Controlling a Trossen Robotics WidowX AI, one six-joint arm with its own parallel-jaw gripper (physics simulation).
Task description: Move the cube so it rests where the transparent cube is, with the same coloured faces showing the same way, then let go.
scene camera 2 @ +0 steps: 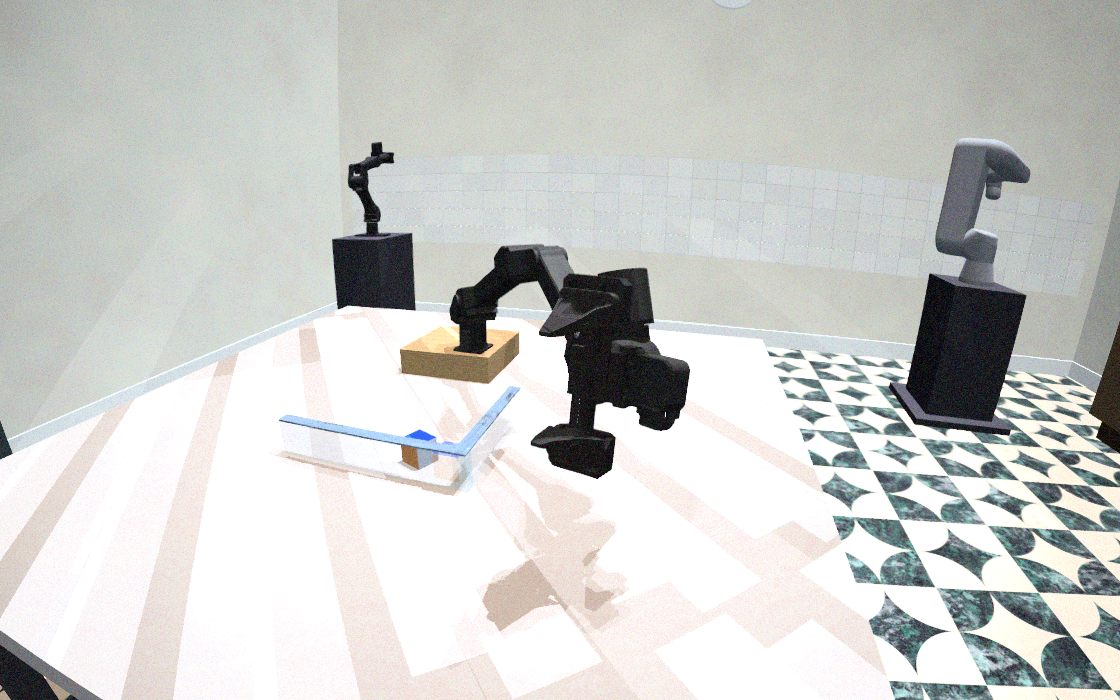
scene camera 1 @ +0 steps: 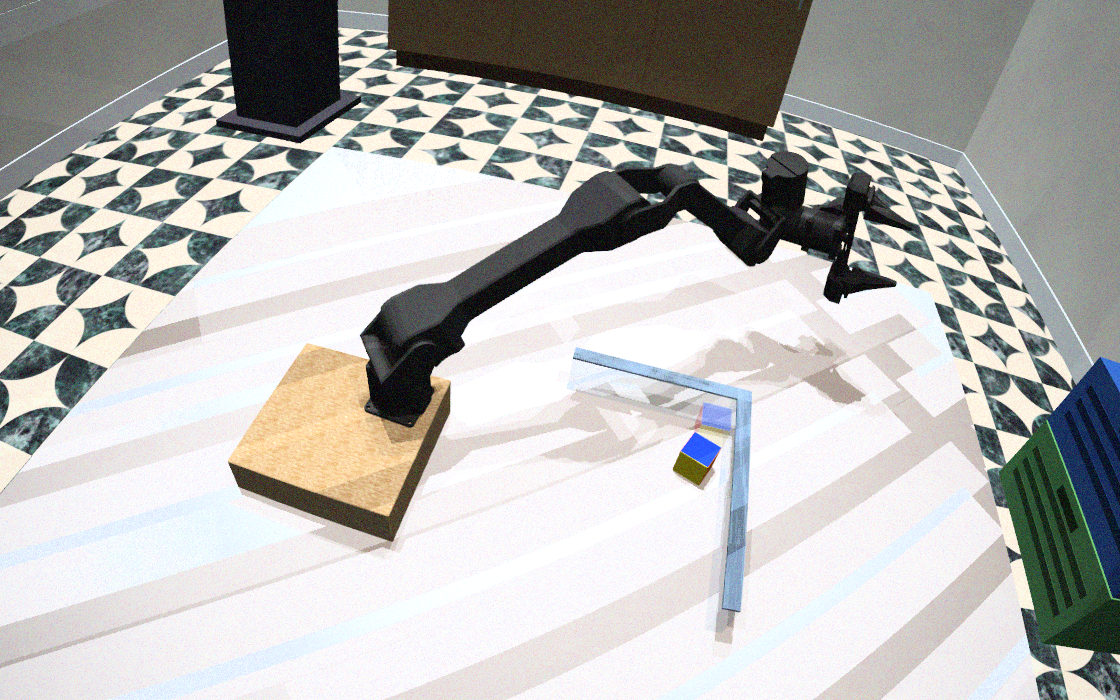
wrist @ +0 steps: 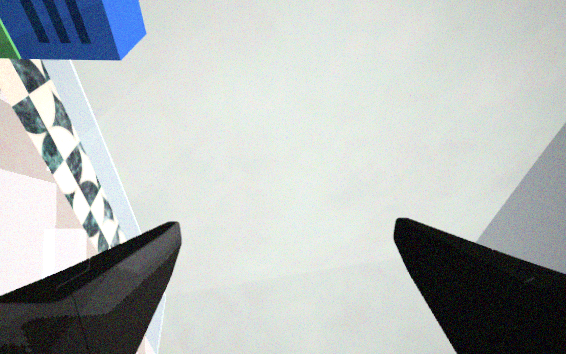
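Where they show: gripper, fingertip midpoint: (scene camera 2: 539, 390) (scene camera 1: 904, 257) (wrist: 289, 229); arm's base, link origin: (scene camera 2: 473, 348) (scene camera 1: 399, 400).
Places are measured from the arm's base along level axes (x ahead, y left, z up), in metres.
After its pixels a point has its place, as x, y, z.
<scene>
The cube (scene camera 1: 697, 458) (scene camera 2: 411, 455) sits on the table with its blue face up. A yellow face and a thin strip of red show in scene camera 1. An orange-looking side shows through the clear wall in scene camera 2. The transparent cube (scene camera 1: 716, 416) {0.368, 0.150, -0.017} has a pale blue top and stands in the wall's corner, just beyond the cube and turned differently from it. My gripper (scene camera 1: 903, 255) {0.566, 0.356, 0.182} (scene camera 2: 541, 386) {0.566, 0.356, 0.182} (wrist: 289, 229) {0.566, 0.356, 0.182} is open and empty, high above the table and well away from both cubes, pointing outward. Neither cube shows in the wrist view.
A clear L-shaped wall with a blue top edge (scene camera 1: 739, 495) {0.409, 0.020, 0.003} (scene camera 2: 355, 432) {0.413, 0.018, 0.003} borders the transparent cube on two sides. The arm stands on a wooden block (scene camera 1: 330, 437) {-0.048, -0.083, -0.002} (scene camera 2: 441, 363) {0.051, -0.050, -0.023}. A green and blue container (scene camera 1: 1065, 528) (wrist: 65, 30) stands past the table's edge.
</scene>
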